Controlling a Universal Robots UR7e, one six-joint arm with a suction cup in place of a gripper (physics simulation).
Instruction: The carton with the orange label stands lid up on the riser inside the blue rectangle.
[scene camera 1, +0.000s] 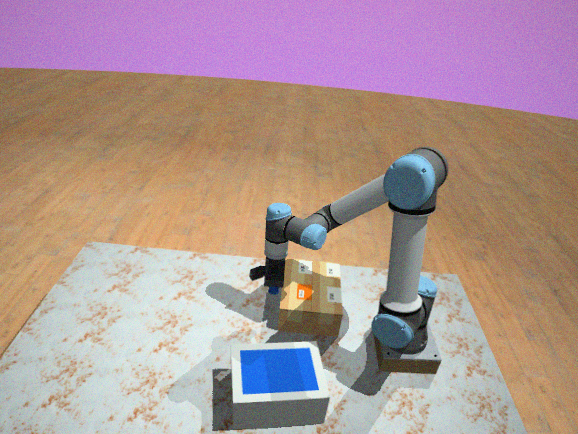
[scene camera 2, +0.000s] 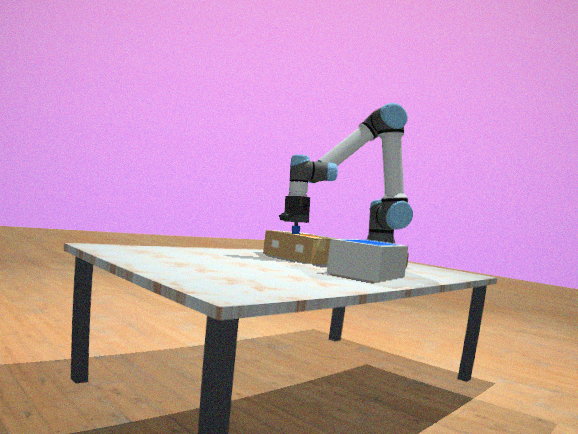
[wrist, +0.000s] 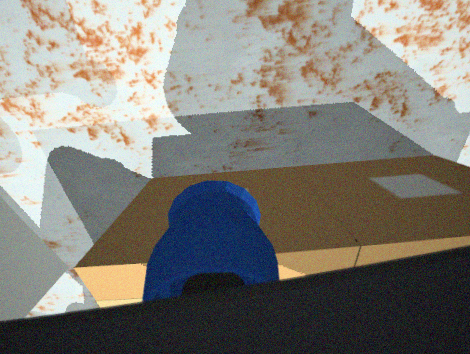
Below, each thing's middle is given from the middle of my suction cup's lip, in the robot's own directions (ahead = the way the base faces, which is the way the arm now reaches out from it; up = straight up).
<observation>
My suction cup is now 34 cm to the right of the riser (scene camera 1: 286, 380), 6 cm above it and 3 cm past it.
</observation>
